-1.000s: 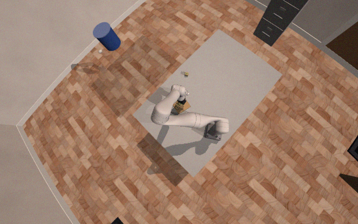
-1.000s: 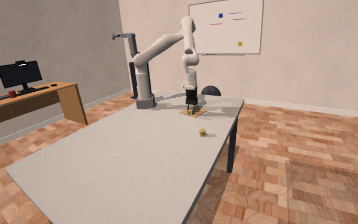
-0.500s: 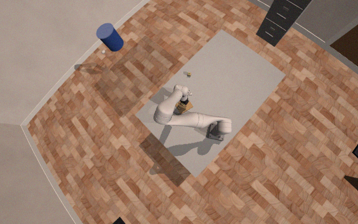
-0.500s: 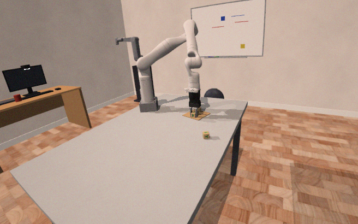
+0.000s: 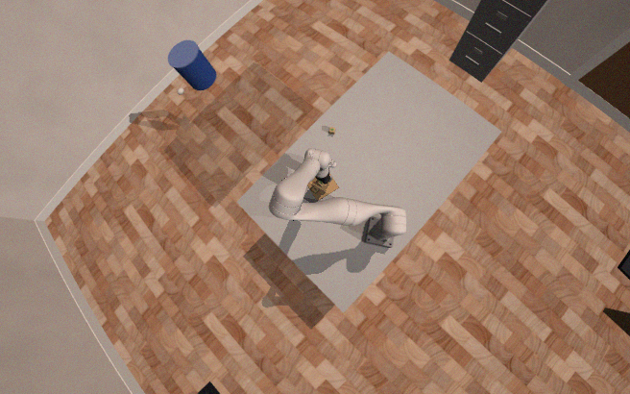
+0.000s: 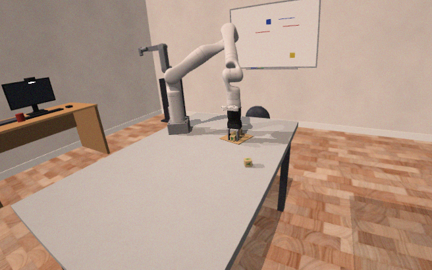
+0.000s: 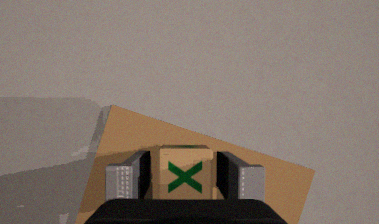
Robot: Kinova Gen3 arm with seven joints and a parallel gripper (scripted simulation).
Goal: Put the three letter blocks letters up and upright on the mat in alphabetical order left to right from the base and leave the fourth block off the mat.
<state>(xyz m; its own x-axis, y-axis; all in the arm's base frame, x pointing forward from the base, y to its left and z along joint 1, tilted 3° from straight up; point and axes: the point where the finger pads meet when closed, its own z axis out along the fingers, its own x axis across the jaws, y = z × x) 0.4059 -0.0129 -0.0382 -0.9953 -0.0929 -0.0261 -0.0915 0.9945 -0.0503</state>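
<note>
My gripper is now right at the X block. Round my hand: tan mat 5 cm to the left, 2 cm below.
</note>
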